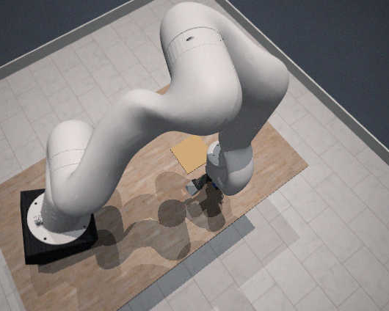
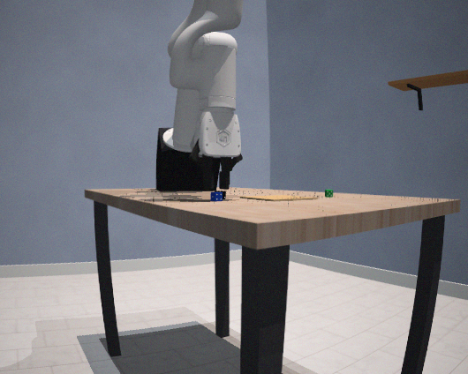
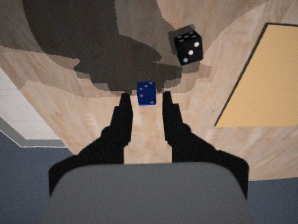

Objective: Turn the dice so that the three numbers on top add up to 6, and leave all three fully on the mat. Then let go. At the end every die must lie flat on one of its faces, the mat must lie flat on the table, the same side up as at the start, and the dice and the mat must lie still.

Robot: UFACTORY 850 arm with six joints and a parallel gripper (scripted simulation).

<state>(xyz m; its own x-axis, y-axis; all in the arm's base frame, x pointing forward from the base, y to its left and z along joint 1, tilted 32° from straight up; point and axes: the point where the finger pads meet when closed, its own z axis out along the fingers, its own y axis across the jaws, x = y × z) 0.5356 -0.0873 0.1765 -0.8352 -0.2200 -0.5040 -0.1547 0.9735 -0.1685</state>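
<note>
Now: the blue die 4 cm below my hand. From my hand the other things lie so: black die (5 cm behind, 3 cm to the left, 4 cm below); then tan mat (2 cm behind, 17 cm to the left, 4 cm below); then green die (2 cm behind, 33 cm to the left, 4 cm below).
</note>
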